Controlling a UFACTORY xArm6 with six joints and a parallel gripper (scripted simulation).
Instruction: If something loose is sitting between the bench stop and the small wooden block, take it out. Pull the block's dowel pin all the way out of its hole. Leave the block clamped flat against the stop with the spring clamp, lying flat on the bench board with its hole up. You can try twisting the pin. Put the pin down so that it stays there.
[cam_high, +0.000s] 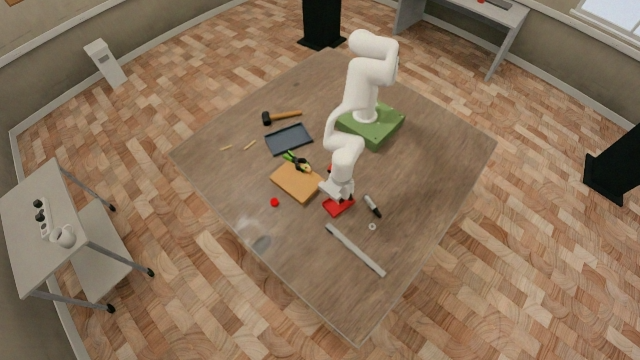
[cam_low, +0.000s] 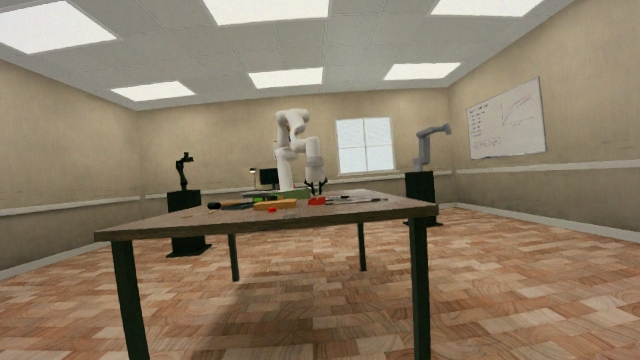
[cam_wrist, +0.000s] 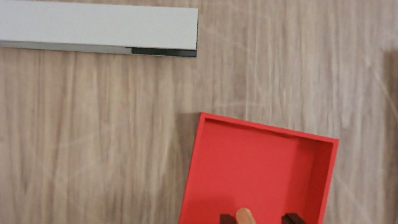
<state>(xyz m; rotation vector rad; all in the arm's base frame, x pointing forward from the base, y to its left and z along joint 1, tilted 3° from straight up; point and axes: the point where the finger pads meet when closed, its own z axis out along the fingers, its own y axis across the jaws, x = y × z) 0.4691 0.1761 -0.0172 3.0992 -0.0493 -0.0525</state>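
The dowel pin is 4 cm below my hand. Also, from my hand: tan bench board 2 cm ahead, 21 cm to the right, 4 cm below; then red tray 6 cm below; then small wooden block 3 cm behind, 20 cm to the right, 2 cm below.
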